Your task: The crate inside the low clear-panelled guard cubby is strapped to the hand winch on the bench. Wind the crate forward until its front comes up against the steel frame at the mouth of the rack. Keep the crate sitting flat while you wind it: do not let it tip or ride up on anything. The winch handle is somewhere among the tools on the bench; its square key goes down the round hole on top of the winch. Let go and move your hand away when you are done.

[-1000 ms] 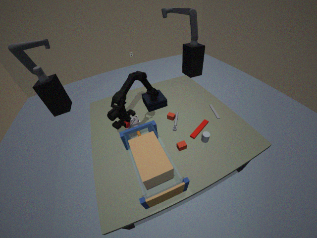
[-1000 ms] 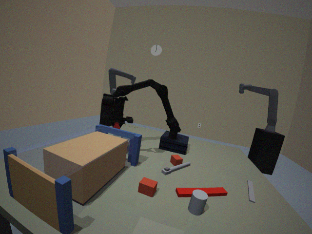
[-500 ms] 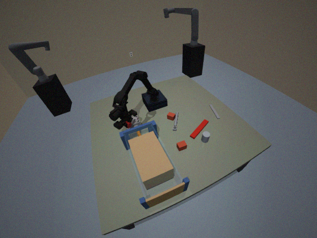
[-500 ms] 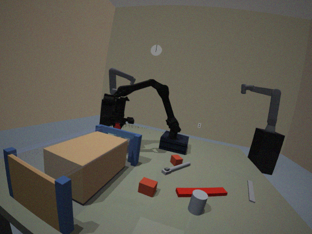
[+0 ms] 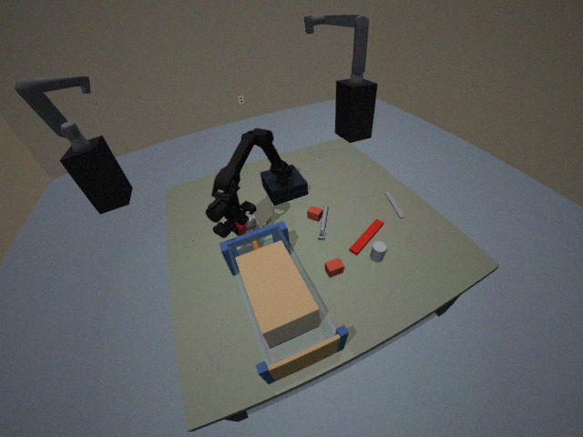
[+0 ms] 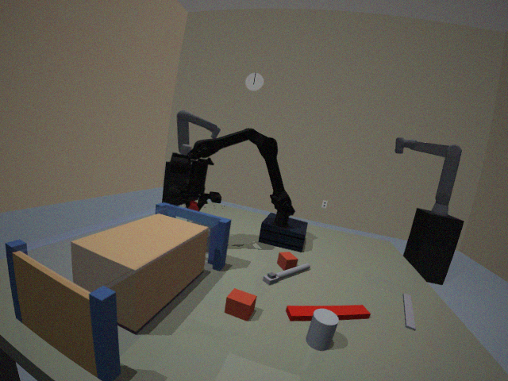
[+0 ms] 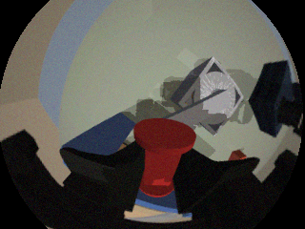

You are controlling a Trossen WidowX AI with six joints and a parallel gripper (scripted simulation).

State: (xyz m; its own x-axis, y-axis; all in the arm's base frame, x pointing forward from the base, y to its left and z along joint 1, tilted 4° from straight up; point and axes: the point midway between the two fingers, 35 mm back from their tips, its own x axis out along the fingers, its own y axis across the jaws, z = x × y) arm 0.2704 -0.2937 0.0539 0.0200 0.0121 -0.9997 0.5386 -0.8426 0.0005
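My gripper tip is now 30 mm past the winch handle, 20 mm to the right of it and 10 mm above it. From my gripper tip the other things lie so: hand winch (100 mm behind, 40 mm to the left, 80 mm below); then red knob (20 mm above); then red bar (170 mm ahead, 520 mm to the left, 110 mm below).
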